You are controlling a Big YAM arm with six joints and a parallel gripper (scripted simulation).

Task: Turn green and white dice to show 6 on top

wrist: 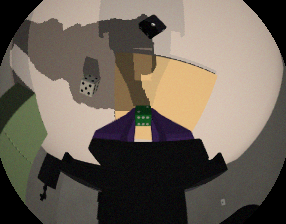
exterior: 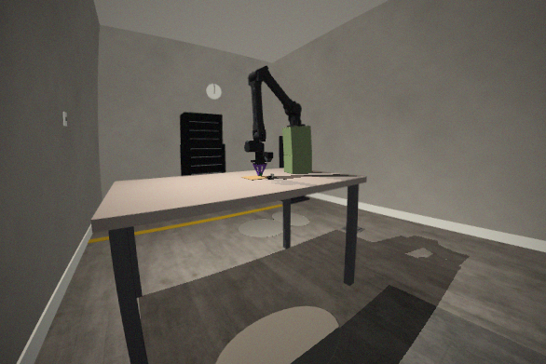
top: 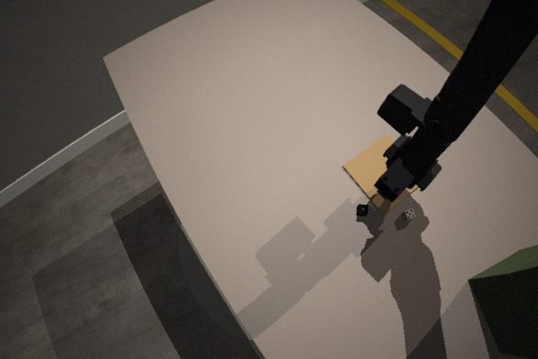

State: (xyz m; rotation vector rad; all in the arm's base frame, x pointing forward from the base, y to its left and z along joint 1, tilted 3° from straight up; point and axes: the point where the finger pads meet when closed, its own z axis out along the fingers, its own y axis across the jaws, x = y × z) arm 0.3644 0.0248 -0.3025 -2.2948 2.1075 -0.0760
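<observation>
Right now the green die is right at my hand. The rest, counted from my hand: black die: 11 cm to the left, 1 cm below; then tan mat: 3 cm ahead, 2 cm below; then white die: 7 cm behind, 3 cm to the left, 1 cm below.
</observation>
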